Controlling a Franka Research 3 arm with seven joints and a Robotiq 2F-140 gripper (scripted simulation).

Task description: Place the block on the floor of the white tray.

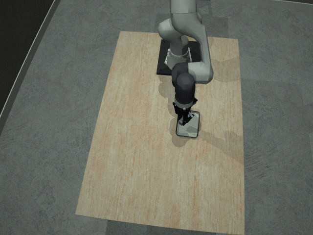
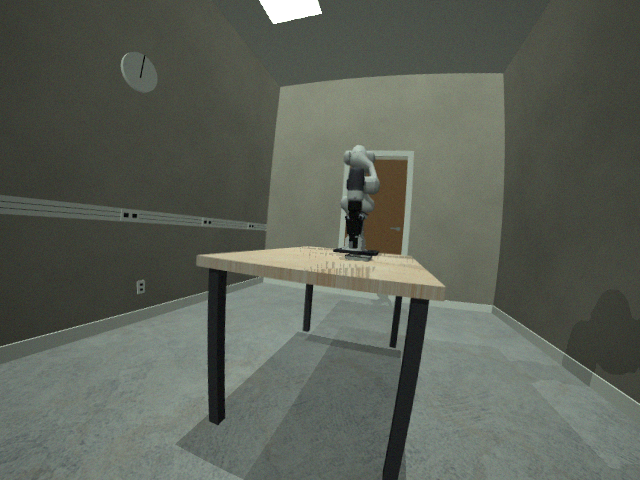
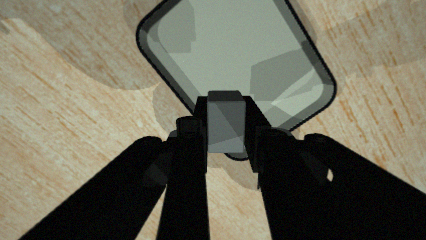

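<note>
The white tray is 20 mm behind my hand, 40 mm to the left of it and 80 mm below it. Round my hand: small grey block: 20 mm below.
</note>
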